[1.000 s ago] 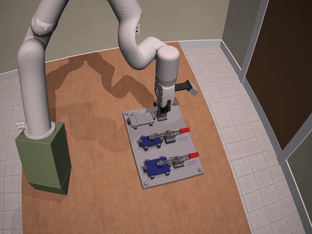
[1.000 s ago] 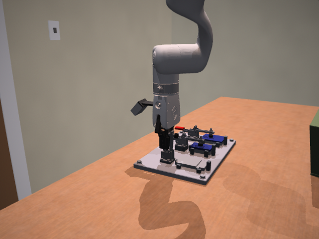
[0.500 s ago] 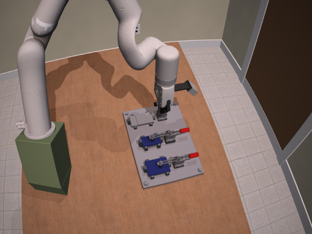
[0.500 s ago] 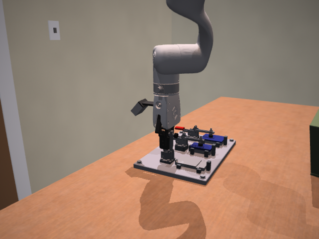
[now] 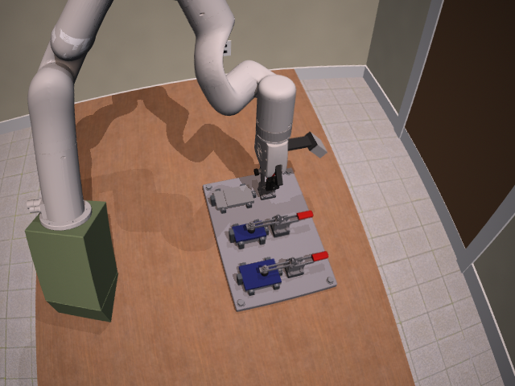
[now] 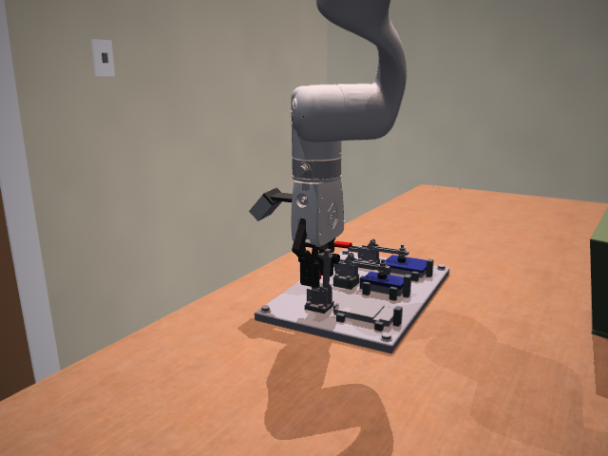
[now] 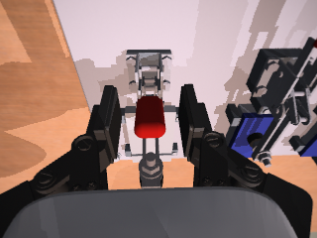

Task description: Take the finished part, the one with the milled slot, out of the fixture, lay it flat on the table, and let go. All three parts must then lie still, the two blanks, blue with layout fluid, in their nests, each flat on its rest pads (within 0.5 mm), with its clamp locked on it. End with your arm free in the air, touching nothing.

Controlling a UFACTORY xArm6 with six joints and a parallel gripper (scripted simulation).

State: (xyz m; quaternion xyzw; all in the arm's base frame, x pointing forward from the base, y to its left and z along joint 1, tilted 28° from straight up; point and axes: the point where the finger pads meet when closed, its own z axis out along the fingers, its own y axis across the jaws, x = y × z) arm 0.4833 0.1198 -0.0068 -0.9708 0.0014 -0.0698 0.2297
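Right now my hand is 10 cm past the grey finished part and 5 cm above it. Round my hand: grey fixture plate: 3 cm behind, 11 cm to the right, 7 cm below.
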